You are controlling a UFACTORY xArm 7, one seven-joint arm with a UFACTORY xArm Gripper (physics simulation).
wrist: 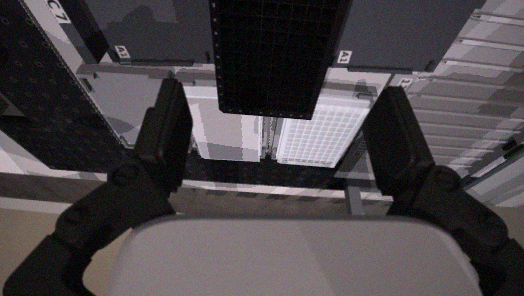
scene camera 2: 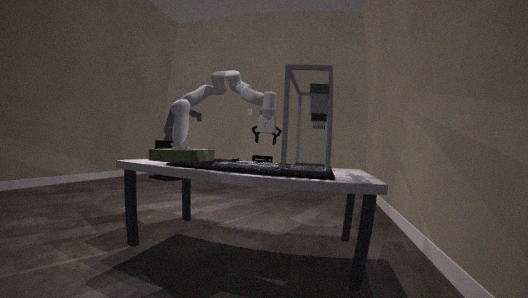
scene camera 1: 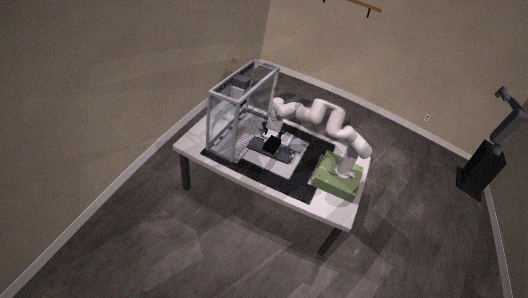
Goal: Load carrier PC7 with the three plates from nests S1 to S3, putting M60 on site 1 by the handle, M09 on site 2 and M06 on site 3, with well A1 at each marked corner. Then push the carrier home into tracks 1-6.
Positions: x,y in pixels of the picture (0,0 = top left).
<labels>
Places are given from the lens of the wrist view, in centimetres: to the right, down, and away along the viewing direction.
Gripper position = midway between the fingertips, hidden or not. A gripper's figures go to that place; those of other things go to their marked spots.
my gripper (wrist: pixel 281 103): 1, -2, 12
black well plate (wrist: pixel 266 65): 0, -6, 18
</labels>
